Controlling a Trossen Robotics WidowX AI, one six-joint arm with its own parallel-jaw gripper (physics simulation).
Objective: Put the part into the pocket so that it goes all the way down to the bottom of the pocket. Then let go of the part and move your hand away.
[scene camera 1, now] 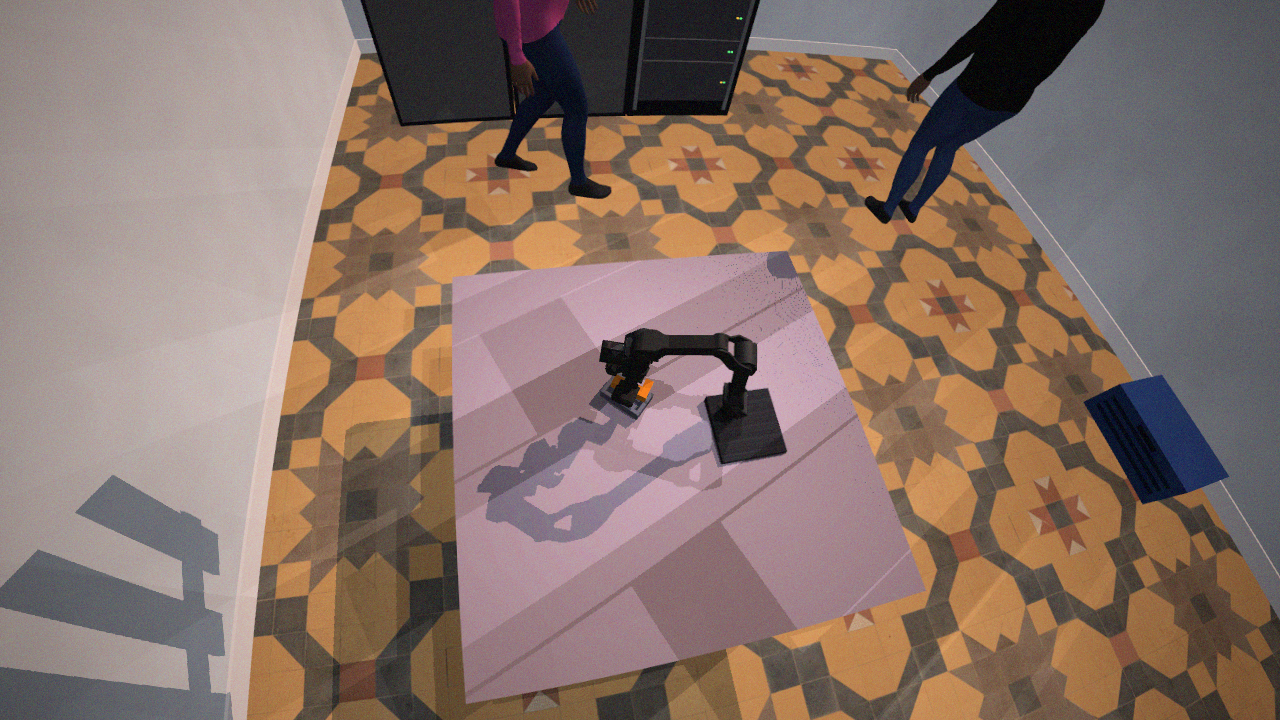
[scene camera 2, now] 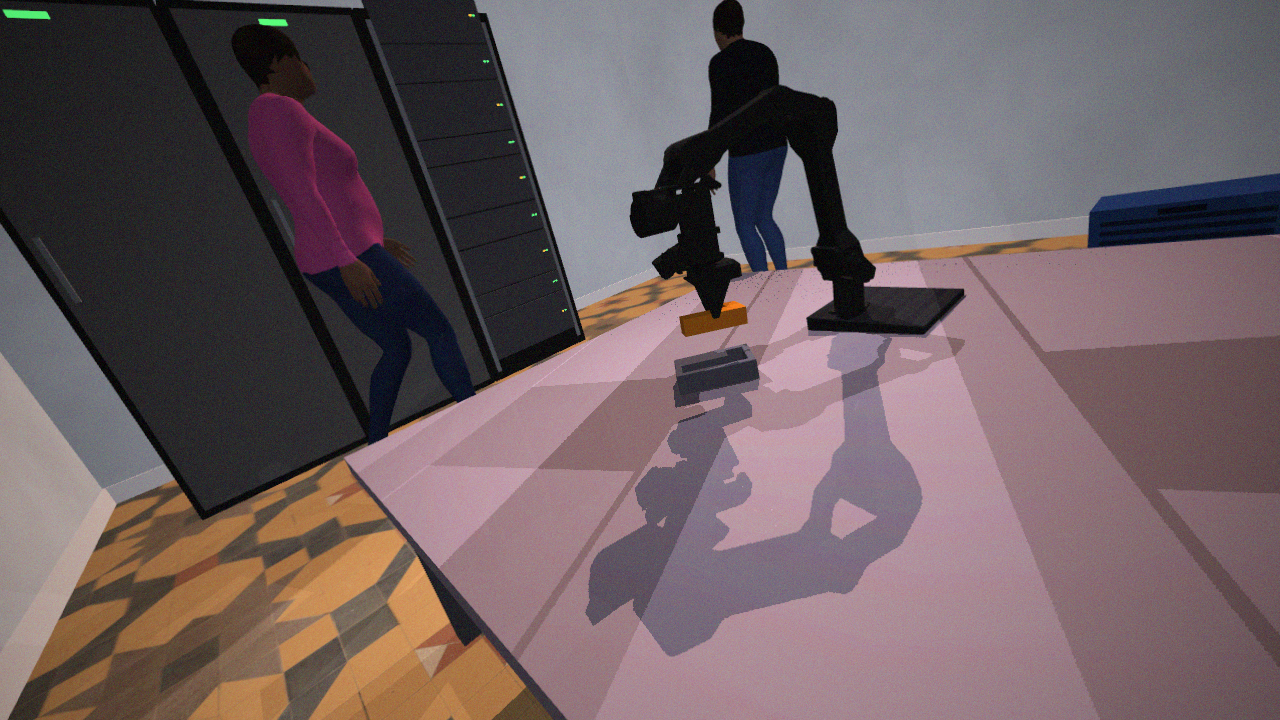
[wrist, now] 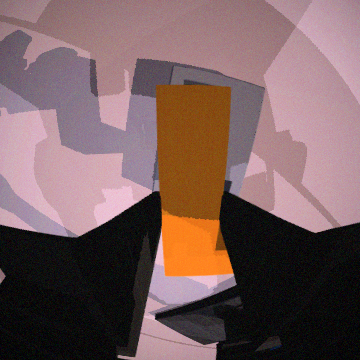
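Seen in the pictures: gripper, fingertip midpoint: (scene camera 1: 630,387) (scene camera 2: 713,316) (wrist: 189,198); arm's base, link origin: (scene camera 1: 730,410) (scene camera 2: 849,308) (wrist: 238,313).
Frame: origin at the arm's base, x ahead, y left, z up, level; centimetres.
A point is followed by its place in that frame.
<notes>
An orange rectangular part (scene camera 1: 644,390) @[x 26.4, y -11.2, z 10.2 cm] (scene camera 2: 713,319) @[x 31.1, y -12.9, z 9.5 cm] (wrist: 192,155) @[x 31.5, y -15.4, z 10.6 cm] is held in the air by my gripper (scene camera 2: 715,313) @[x 29.7, y -13.6, z 9.6 cm] (wrist: 189,198) @[x 29.7, y -13.6, z 9.6 cm], which is shut on it near the part's middle. The grey block with the pocket (scene camera 1: 635,412) @[x 29.2, y -8.8, z 1.2 cm] (scene camera 2: 716,374) @[x 33.0, y -13.4, z 0.1 cm] (wrist: 245,115) @[x 28.9, y -20.6, z 1.2 cm] stands on the table below the part. In scene camera 2 a gap shows between the part and the block. In the wrist view the part covers most of the pocket, and the block is turned slightly relative to the part. The pocket's bottom is hidden there.
The arm's black base plate (scene camera 1: 746,429) @[x -2.1, y 7.5, z -0.4 cm] (scene camera 2: 895,308) @[x 0.2, y 8.4, z -0.5 cm] stands on the pink table (scene camera 1: 554,644) @[x 71.2, y 42.8, z -2.4 cm] (scene camera 2: 1118,429) @[x 37.9, y 35.1, z -2.4 cm], to the right of the block in both scene views. The arm's shadow falls across the table. Two people stand beyond the table, near dark cabinets (scene camera 1: 447,67) (scene camera 2: 98,223).
</notes>
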